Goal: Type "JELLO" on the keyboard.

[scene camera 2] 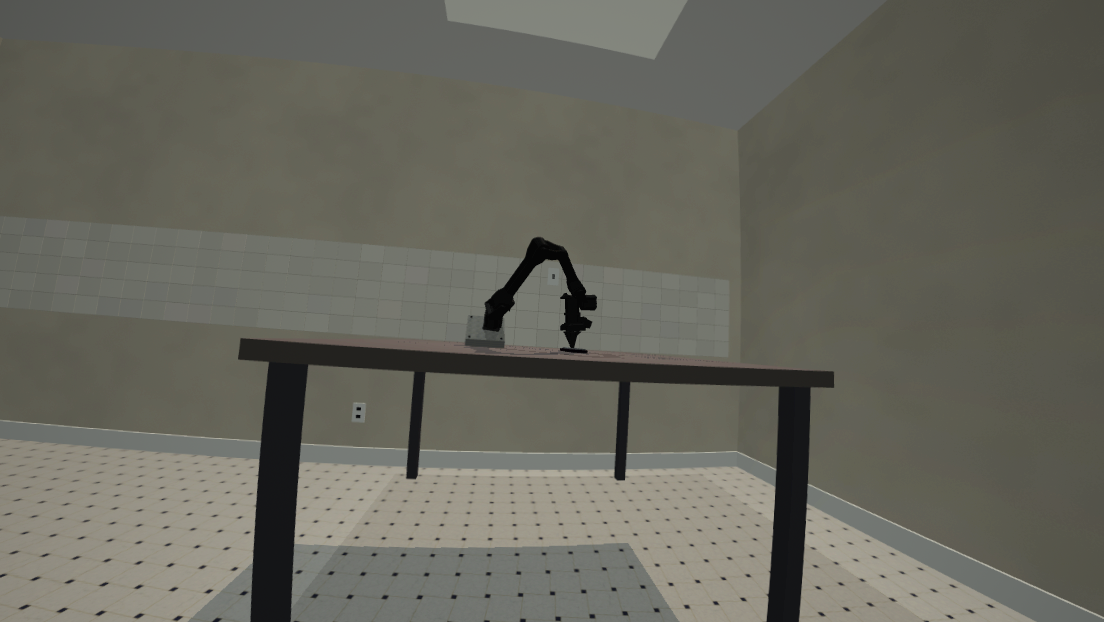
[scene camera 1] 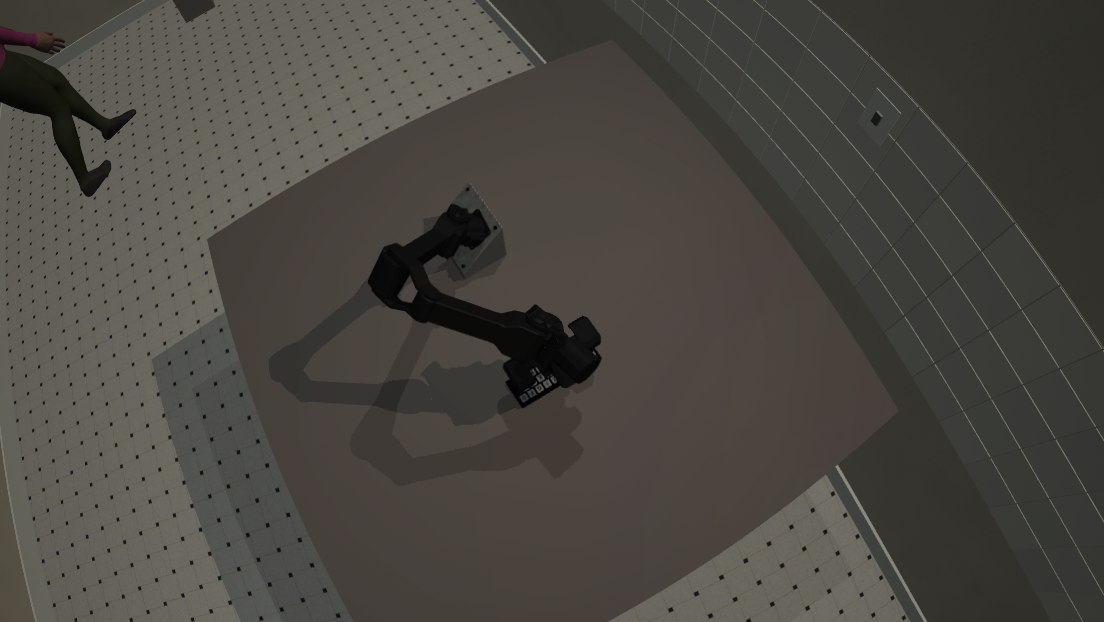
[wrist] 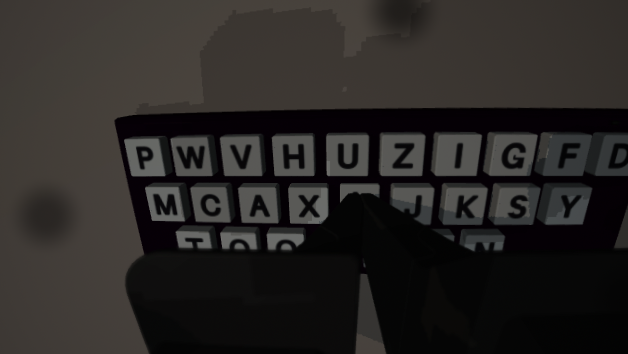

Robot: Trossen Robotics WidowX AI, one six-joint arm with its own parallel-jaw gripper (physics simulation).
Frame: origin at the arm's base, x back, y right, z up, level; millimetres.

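Seen in the pictures: gripper, between the fingertips: (wrist: pixel 358 205); arm's base, origin of its link: (scene camera 2: pixel 492 325) (scene camera 1: pixel 475 229).
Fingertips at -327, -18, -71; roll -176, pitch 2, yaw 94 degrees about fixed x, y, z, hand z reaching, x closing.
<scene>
Offsets run from my fingertips to a thing's top centre, as dx, dy, dz.
The dark keyboard @[-1, +5, +3] (scene camera 1: pixel 538 388) (scene camera 2: pixel 574 351) (wrist: pixel 240 121) has pale square letter keys in three rows and lies flat on the table. My gripper (wrist: pixel 358 205) (scene camera 2: pixel 571 346) is shut and empty, pointing down at the middle row. Its tips cover most of a key @[-1, +0, +0] (wrist: pixel 359 189) between the X key @[+1, -18, +3] (wrist: pixel 308 204) and the J key @[-2, +18, +3] (wrist: pixel 413 204), so its letter is hidden. I cannot tell whether they touch it. In the wrist view, the bottom row is partly hidden by the fingers; the T key @[+23, -61, +3] (wrist: pixel 195 241) and N key @[+13, +47, +3] (wrist: pixel 482 242) show in part.
The arm's grey base plate (scene camera 1: pixel 494 247) (scene camera 2: pixel 485 341) stands on the brown table (scene camera 1: pixel 695 309) (scene camera 2: pixel 533 370). The arm and its shadows hide part of the keyboard from above. A person (scene camera 1: pixel 57 100) shows in part on the floor at the upper left, away from the table.
</scene>
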